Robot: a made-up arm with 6 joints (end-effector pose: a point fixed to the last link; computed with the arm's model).
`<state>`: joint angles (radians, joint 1 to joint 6).
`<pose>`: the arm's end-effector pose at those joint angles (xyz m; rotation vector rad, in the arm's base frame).
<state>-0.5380 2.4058 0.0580 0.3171 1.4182 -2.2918</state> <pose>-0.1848 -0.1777 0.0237 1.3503 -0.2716 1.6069</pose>
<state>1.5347 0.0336 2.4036 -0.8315 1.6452 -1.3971</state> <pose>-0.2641 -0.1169 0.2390 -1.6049 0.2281 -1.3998</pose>
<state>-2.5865 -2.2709 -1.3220 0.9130 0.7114 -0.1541</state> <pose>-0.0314 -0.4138 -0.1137 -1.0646 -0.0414 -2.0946</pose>
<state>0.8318 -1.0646 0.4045 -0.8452 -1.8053 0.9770</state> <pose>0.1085 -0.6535 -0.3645 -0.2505 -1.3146 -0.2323</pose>
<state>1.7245 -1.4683 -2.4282 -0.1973 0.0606 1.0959</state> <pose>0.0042 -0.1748 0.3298 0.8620 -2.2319 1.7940</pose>
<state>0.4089 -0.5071 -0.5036 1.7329 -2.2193 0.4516</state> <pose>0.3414 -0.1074 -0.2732 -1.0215 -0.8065 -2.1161</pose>
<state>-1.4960 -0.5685 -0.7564 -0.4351 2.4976 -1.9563</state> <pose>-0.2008 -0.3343 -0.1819 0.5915 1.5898 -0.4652</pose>
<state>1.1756 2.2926 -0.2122 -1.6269 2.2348 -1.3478</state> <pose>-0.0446 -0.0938 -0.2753 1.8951 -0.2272 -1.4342</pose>
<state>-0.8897 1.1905 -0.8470 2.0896 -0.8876 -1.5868</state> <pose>-0.3132 0.0367 0.3123 -0.8173 -0.6210 0.1512</pose>
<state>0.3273 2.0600 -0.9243 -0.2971 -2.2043 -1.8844</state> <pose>-0.2717 -0.2391 -0.3251 2.1061 -1.4408 -1.5688</pose>
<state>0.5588 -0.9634 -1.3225 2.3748 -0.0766 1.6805</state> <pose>0.1554 -0.4939 0.4822 -2.4655 -0.8276 -0.1169</pose>
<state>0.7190 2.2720 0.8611 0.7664 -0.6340 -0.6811</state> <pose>0.2146 -0.2175 -0.0622 -0.5067 2.4517 -1.8787</pose>
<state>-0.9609 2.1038 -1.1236 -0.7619 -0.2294 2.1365</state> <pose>-0.3200 -0.2563 -0.0043 0.0278 -0.4233 -2.4703</pose>
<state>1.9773 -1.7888 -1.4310 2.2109 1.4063 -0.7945</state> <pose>-0.1871 -0.5765 0.0529 -2.3905 -0.8721 -1.2304</pose>
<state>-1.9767 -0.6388 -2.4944 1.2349 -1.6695 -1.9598</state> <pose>0.1937 -0.1249 -0.2331 -2.4556 0.1310 -0.1551</pose>
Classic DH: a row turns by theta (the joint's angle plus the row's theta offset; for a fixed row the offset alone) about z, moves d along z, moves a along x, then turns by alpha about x. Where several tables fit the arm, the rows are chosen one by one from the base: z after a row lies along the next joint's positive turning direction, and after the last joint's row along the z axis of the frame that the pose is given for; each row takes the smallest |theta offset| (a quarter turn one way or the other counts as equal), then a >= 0, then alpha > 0; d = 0 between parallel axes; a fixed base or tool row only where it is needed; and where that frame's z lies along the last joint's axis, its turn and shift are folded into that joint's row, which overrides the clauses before.
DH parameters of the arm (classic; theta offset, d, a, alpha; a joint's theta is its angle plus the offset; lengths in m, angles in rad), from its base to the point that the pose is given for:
base (fixed): 0 0.0596 0 1.5708
joint 1: 0 0.311 -0.0598 -1.5708
joint 2: 1.5708 0.0454 0.11 -1.5708
joint 3: 0 -0.2268 -0.0537 -1.5708
joint 4: -1.5708 0.2405 0.0871 -1.5708
joint 5: 0.4477 0 0.1913 0
joint 6: -0.4477 -0.1106 0.1026 -1.5708
tool (fixed): 3.1416 -0.0677 0 0

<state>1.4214 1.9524 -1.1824 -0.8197 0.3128 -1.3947</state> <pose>0.2554 -0.2414 -0.3025 0.8511 -0.1332 2.3097</pose>
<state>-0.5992 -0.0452 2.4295 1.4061 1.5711 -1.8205</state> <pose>0.1241 -0.3201 0.1645 -1.9576 -1.3804 0.2298</pose>
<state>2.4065 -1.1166 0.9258 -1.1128 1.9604 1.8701</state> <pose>-0.0660 -0.6552 0.2205 0.4940 2.2306 -0.0071</pose>
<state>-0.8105 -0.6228 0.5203 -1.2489 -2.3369 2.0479</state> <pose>-0.2229 -0.7376 -0.1535 0.0538 0.9258 0.7062</pose>
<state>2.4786 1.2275 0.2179 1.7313 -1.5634 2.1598</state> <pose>0.4562 -0.0653 0.2243 0.6035 -2.0543 -0.0443</pose>
